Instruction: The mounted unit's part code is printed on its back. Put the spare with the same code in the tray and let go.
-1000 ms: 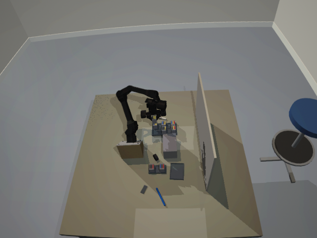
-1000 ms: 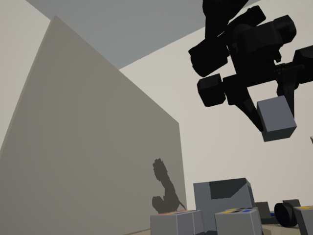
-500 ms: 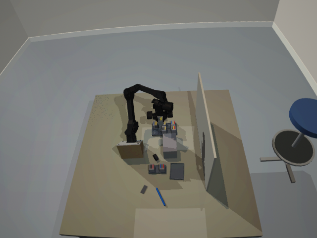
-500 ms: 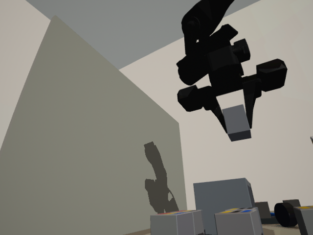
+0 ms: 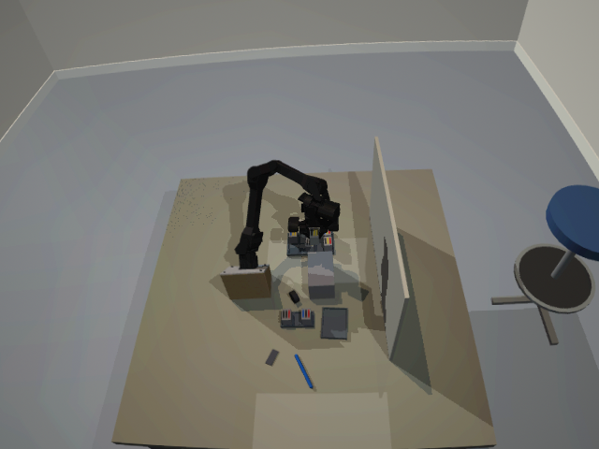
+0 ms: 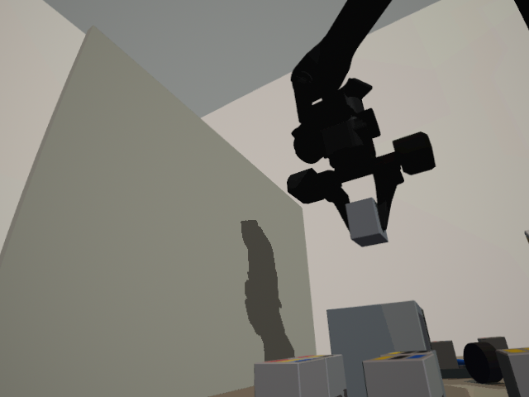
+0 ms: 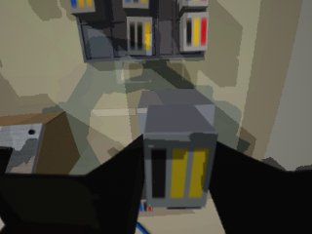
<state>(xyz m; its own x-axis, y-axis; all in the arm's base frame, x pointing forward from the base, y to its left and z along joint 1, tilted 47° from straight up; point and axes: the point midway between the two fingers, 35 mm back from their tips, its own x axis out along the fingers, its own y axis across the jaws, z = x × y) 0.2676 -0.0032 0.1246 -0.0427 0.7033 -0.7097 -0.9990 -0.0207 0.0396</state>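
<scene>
My gripper tip is now 27 cm to the left of the dark tray, 18 cm above it and 7 cm short of it. From my gripper tip the other things lie so: tall upright board: 26 cm ahead, 7 cm to the right, 4 cm above; grey mounted unit: 13 cm below, 7 cm to the right, 2 cm ahead; blue pen: 46 cm to the right, 18 cm below, 4 cm behind.
</scene>
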